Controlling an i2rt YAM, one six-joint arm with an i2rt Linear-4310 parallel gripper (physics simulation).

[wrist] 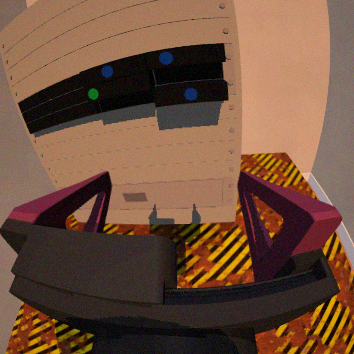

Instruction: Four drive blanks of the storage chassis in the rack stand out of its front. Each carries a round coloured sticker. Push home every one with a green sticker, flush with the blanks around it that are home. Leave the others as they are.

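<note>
The black storage chassis (50,107) runs across the upper part of the tan rack front. A green sticker (93,94) is on a lower-row blank left of the middle. A blue sticker (107,71) is just above it. Another blue sticker (166,58) is on the upper right blank, and a third blue sticker (191,94) is on the lower right blank, which stands out over a dark recess. How far the green-stickered blank stands out is hard to tell, black on black. My gripper (173,177) is open and empty, its tips below the chassis in view, touching no blank.
Tan rack panels (195,145) with screws along the right edge lie above and below the chassis. A pale tan surface (280,90) is behind the rack at right. A surface with yellow and black stripes and rust-coloured patches (215,255) lies below. Shadows fall under the blanks.
</note>
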